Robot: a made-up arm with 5 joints.
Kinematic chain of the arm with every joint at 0, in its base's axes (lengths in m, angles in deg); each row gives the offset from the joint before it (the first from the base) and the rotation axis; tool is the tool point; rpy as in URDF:
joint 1: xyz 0 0 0.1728 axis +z
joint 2: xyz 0 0 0 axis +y
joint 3: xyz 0.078 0 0.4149 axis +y
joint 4: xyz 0.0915 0 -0.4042 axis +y
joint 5: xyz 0.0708 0 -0.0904 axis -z
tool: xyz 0 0 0 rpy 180 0 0
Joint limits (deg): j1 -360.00..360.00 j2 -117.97..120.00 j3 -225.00..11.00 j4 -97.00..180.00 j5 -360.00..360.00
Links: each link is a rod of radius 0.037 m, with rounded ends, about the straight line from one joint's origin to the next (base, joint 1, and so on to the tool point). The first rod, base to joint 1, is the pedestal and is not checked.
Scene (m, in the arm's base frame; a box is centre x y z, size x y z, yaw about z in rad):
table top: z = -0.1
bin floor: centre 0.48 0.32 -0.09 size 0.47 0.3 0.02 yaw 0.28
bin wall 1: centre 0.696 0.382 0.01 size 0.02 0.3 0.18 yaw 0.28
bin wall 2: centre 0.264 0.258 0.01 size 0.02 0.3 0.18 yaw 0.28
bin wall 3: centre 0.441 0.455 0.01 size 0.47 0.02 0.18 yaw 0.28
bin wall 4: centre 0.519 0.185 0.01 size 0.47 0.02 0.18 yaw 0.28
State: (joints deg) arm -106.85 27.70 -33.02 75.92 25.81
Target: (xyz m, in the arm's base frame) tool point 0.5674 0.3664 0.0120
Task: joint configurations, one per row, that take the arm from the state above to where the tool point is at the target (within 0.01 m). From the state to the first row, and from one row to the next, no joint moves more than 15 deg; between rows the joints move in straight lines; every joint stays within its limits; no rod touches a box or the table.
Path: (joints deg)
1: -92.88 27.39 -37.44 74.52 25.81
2: -78.91 27.08 -41.85 73.12 25.81
3: -64.94 26.77 -46.27 71.73 25.81
4: -50.97 26.46 -50.69 70.33 25.81
5: -37.00 26.15 -55.10 68.93 25.81
6: -23.03 25.84 -59.52 67.53 25.81
7: -9.06 25.53 -63.93 66.13 25.81
8: 4.91 25.22 -68.35 64.74 25.81
9: 18.88 24.91 -72.77 63.34 25.81
10: 32.85 24.60 -77.18 61.94 25.81
11: 32.85 34.91 -78.02 60.30 25.81
12: 32.85 45.22 -78.85 58.67 25.81

